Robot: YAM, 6 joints.
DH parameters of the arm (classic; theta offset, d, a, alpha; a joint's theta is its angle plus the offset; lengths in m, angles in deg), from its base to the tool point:
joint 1: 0 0.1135 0.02 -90
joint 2: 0 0 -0.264 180
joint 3: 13.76 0 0.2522 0
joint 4: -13.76 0 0.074 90
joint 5: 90 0 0 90
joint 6: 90 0.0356 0 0
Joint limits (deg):
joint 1: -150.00..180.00
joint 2: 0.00..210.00
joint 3: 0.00..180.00
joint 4: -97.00..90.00
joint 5: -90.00..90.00
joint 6: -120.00..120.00
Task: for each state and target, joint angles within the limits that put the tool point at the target. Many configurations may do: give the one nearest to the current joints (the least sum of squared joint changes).
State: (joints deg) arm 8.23 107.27 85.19 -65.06 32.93 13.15
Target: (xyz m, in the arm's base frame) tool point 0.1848 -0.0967 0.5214
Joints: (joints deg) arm -21.54 75.06 111.36 -59.72 38.37 13.15
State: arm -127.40 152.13 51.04 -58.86 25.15 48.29
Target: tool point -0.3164 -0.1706 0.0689
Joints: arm -148.97 128.12 77.77 -54.17 28.41 48.29
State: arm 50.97 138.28 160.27 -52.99 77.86 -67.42
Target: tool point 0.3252 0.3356 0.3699
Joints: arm 50.19 132.16 147.98 -68.02 79.11 -67.42
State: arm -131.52 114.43 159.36 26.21 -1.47 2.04
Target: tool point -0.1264 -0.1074 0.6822
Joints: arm -139.58 119.50 180.00 58.15 0.32 2.04
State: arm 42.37 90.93 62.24 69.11 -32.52 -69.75
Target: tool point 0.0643 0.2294 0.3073
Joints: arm 68.87 69.30 29.58 74.09 -39.61 -69.75
